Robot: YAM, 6 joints.
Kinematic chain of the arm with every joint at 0, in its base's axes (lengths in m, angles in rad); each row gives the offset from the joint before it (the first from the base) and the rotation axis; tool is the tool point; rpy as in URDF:
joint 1: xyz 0 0 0.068 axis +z
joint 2: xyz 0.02 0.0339 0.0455 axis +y
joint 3: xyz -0.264 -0.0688 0 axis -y
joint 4: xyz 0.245 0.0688 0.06 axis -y
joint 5: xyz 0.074 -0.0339 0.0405 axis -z
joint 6: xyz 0.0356 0 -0.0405 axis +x
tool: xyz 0 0 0 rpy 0 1.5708 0
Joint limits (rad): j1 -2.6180..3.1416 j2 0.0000..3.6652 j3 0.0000..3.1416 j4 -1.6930..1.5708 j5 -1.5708..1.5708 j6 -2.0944..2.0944
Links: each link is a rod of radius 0.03 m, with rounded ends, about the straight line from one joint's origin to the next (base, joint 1, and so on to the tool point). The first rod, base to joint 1, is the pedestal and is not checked.
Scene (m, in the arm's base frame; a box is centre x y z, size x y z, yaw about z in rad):
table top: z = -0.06
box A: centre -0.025 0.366 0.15 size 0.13 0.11 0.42 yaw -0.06
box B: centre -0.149 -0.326 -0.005 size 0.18 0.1 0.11 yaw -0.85
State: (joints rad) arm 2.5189 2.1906 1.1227 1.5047 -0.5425 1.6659
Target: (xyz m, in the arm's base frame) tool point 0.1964 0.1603 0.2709
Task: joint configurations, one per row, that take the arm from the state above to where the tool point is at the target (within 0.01 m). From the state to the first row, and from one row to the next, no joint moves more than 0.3 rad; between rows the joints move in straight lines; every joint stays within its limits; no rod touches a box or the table.
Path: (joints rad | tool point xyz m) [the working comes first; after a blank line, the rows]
Joints at the target: 0.6375 1.3986 0.4454 1.5708 -0.3413 1.6659
Straight joint move there: touches box A.

1: 2.3000 2.1742 0.8420 1.4772 -0.5126 1.7240 | -0.2728 0.2791 0.1222
2: 2.0811 2.1579 0.5614 1.4497 -0.4827 1.7821 | -0.1728 0.2749 0.0714
3: 1.8621 2.1415 0.2807 1.4222 -0.4528 1.8402 | -0.0856 0.2312 0.0387
4: 1.6432 2.1251 0.0000 1.3947 -0.4229 1.8983 | -0.0262 0.1588 0.0270
5: 1.3918 1.9435 0.1114 1.4388 -0.4025 1.8402 | 0.0236 0.2085 0.0663
6: 1.1404 1.7618 0.2227 1.4828 -0.3821 1.7821 | 0.0900 0.2279 0.1237
7: 0.8889 1.5802 0.3341 1.5268 -0.3617 1.7240 | 0.1545 0.2103 0.1942
8: 0.6375 1.3986 0.4454 1.5708 -0.3413 1.6659 | 0.1964 0.1603 0.2709

